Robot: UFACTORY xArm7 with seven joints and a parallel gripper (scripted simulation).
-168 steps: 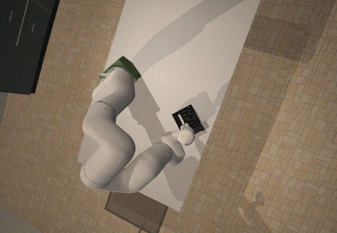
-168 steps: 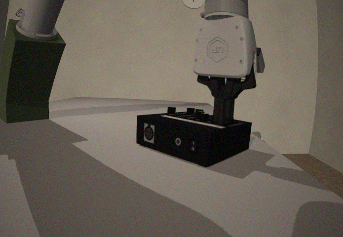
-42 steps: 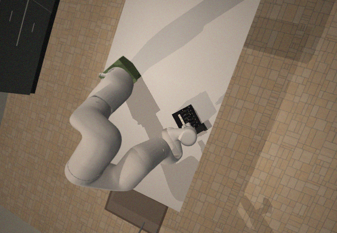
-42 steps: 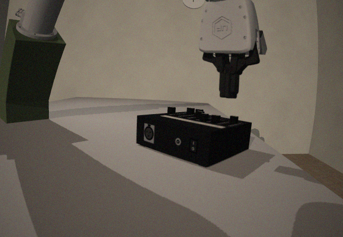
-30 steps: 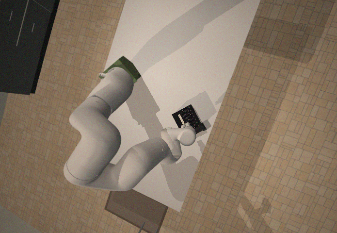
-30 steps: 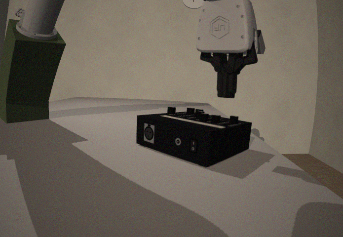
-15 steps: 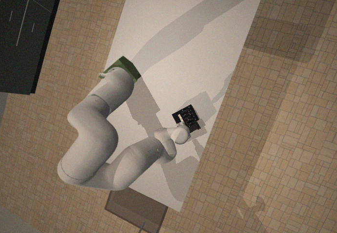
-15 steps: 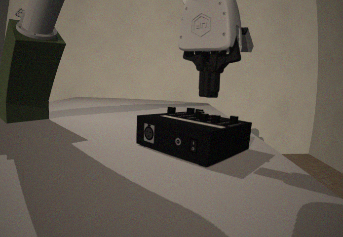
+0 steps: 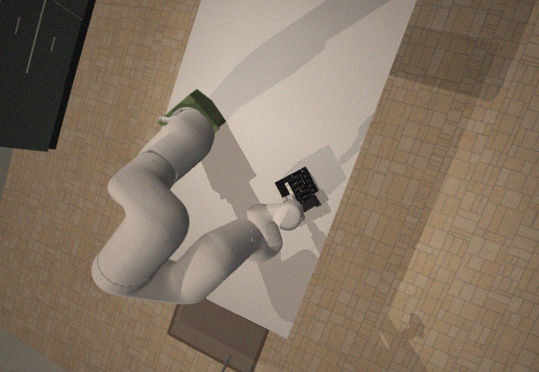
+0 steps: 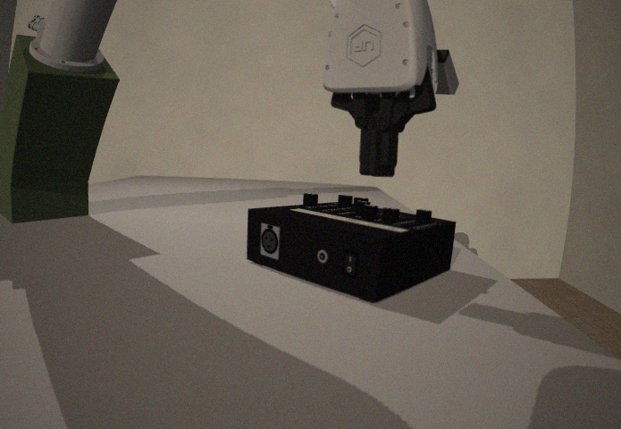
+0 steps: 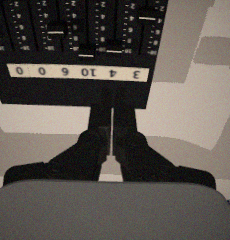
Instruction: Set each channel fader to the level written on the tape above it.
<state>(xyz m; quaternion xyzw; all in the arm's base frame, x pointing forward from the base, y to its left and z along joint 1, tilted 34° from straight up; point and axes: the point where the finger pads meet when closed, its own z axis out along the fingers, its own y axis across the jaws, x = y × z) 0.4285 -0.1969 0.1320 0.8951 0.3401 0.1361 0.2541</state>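
Now: hand 40 mm past the master fader cap, 110 mm to the right of it and 50 mm above it.
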